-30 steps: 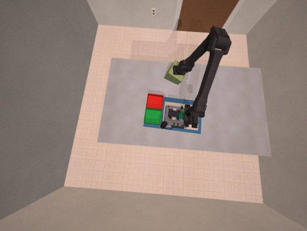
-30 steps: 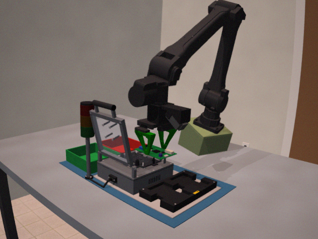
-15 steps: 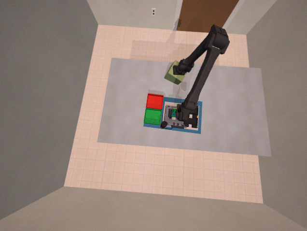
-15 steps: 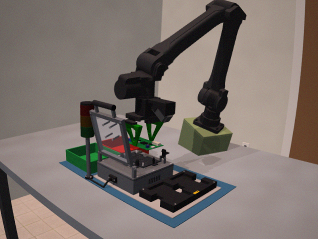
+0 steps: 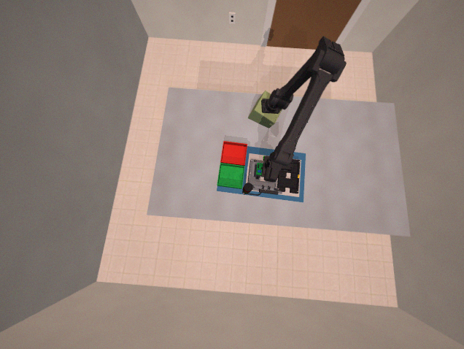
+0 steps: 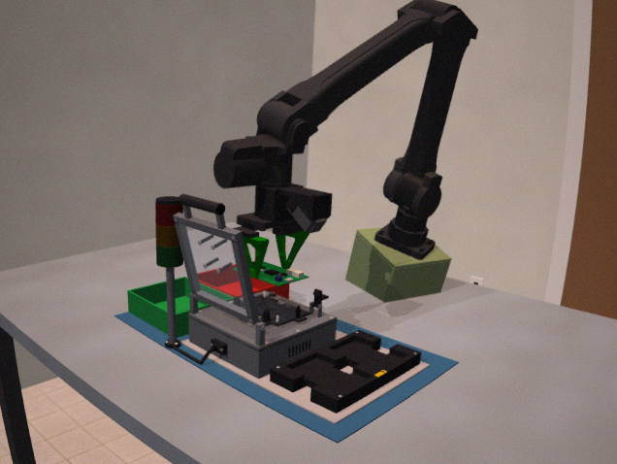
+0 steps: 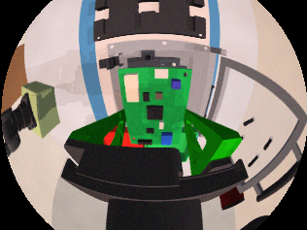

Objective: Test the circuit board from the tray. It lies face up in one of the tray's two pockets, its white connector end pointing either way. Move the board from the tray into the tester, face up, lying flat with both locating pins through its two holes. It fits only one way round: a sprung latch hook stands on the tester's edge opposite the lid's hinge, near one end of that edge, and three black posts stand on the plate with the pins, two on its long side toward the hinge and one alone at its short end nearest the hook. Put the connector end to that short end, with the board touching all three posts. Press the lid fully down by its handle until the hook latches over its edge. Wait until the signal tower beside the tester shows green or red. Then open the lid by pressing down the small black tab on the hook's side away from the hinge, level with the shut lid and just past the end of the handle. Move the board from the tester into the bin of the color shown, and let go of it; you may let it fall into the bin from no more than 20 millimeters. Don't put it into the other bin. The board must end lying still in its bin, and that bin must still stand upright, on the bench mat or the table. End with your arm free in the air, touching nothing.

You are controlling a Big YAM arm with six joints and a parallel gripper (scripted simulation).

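My hand is 7 cm above the tester plate. Round my hand: clear lid: 12 cm ahead, 2 cm to the right, 4 cm above; then latch hook: 5 cm behind, 7 cm to the left, 5 cm below; then green bin: 1 cm ahead, 21 cm to the right, 13 cm below.
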